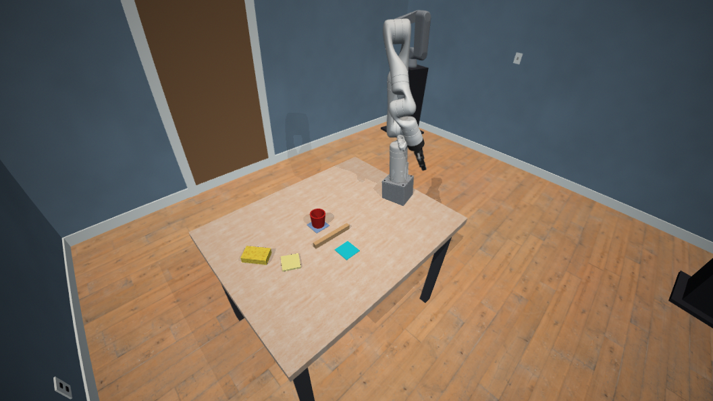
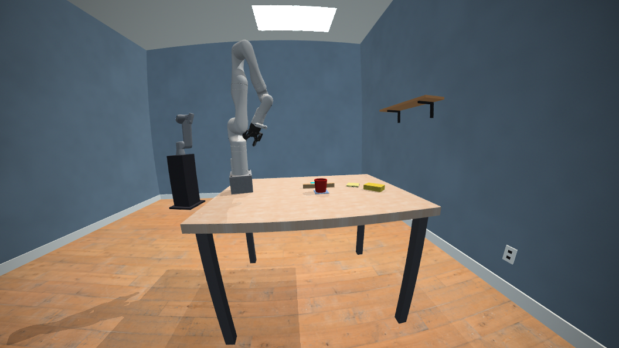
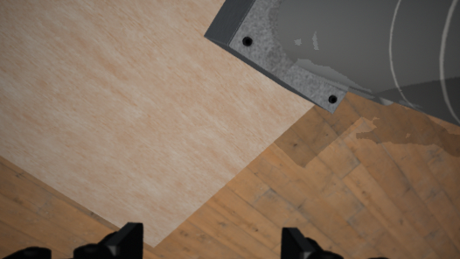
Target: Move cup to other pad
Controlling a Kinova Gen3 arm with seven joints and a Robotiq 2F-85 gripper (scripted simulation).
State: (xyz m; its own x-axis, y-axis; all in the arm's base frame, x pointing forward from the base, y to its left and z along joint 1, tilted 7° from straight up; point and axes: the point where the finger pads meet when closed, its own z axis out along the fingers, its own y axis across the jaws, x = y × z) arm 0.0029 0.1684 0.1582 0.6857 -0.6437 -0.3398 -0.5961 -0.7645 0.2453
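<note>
My hand is 470 mm short of the red cup, 180 mm to the left of it and 270 mm above it. Also, from my hand: wooden rail (460 mm ahead, 70 mm to the right, 290 mm below).
</note>
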